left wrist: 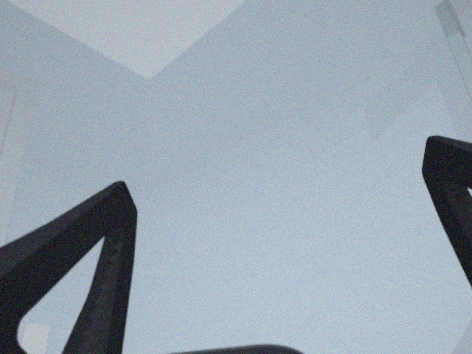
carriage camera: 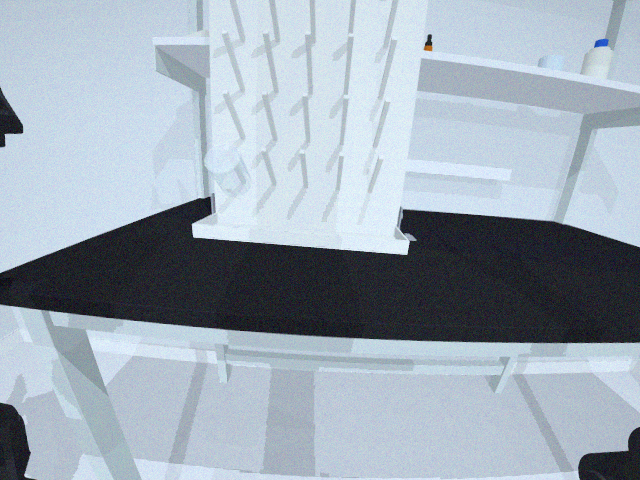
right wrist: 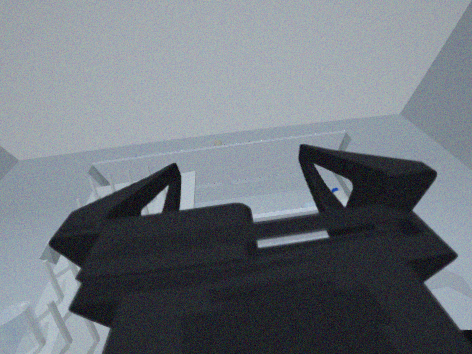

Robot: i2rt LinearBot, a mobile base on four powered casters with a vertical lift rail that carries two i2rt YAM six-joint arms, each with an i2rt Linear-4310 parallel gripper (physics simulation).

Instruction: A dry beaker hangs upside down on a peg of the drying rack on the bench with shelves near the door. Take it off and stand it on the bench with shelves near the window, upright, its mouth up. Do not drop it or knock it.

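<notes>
A clear beaker (carriage camera: 227, 170) hangs on the lowest peg of the leftmost column of the white drying rack (carriage camera: 299, 237), tilted along the peg. The rack stands on the black-topped bench (carriage camera: 310, 289); part of its board and pegs also shows at the lower left in the right wrist view. My left gripper (left wrist: 272, 175) is open with no object between its fingers; a pale wall lies behind it, and the beaker does not show in that view. My right gripper (right wrist: 238, 160) is open and empty, pointing at the wall and shelves. The bench near the window is not identifiable in these views.
A shelf (carriage camera: 516, 80) behind the rack at the right bears an amber dropper bottle (carriage camera: 428, 45), a pale container (carriage camera: 551, 63) and a white bottle with a blue cap (carriage camera: 597, 63). A shelf end (carriage camera: 180, 41) juts out left of the rack. Dark arm parts show at both side edges.
</notes>
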